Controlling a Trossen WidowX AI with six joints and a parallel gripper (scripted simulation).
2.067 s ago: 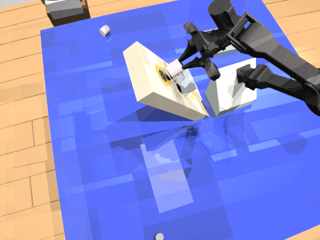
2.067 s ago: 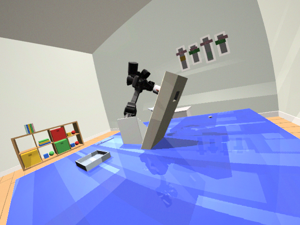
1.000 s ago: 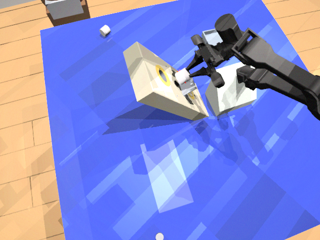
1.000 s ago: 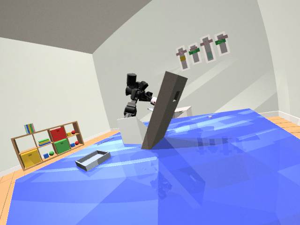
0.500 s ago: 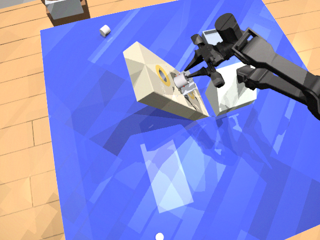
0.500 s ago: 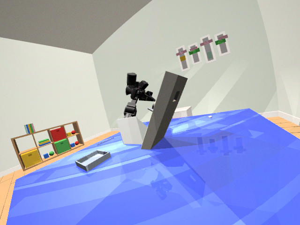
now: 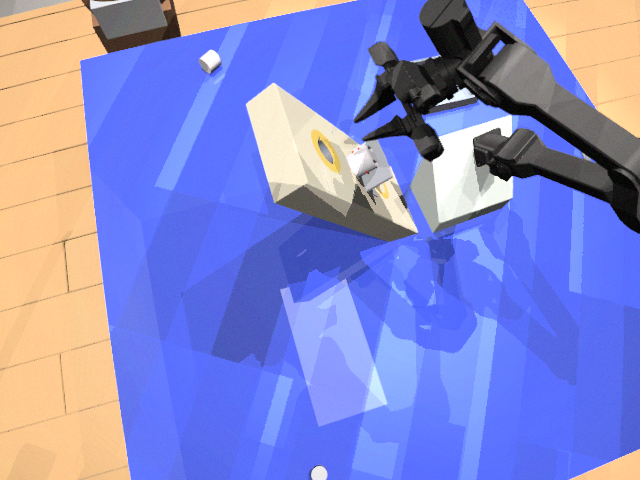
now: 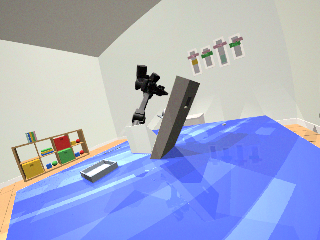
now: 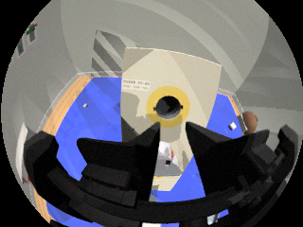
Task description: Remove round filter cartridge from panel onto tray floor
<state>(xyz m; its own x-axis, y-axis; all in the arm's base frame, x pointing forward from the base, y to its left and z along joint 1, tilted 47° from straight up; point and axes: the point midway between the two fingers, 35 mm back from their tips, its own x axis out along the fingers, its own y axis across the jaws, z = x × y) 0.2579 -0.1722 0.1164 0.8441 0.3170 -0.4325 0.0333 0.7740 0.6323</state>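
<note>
Now: the round filter cartridge 10 cm below my gripper tip and 2 cm behind it. From my gripper tip the other things lie so: grey tray: 39 cm behind, 31 cm below, 24 cm to the right.
</note>
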